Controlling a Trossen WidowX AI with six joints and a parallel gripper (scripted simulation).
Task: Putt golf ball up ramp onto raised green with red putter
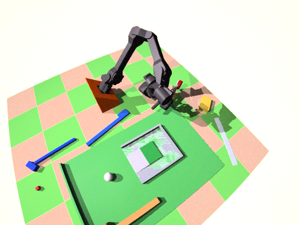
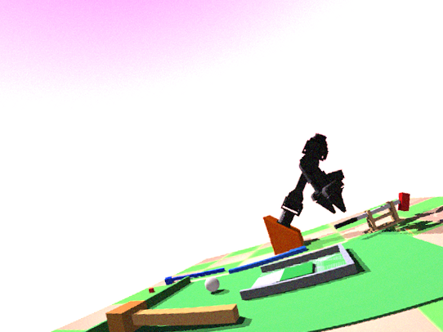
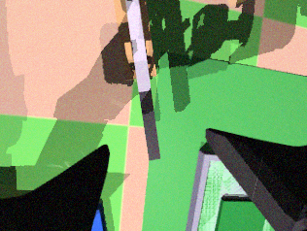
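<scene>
Now: the red putter 12 cm to the left of my gripper tip, 4 cm below it and 3 cm behind it. Also, from my gripper tip: pale grey bar 40 cm ahead, 22 cm to the left, 10 cm below; then white golf ball 42 cm to the right, 18 cm ahead, 7 cm below; then yellow block 30 cm to the left, 15 cm ahead, 8 cm below.
</scene>
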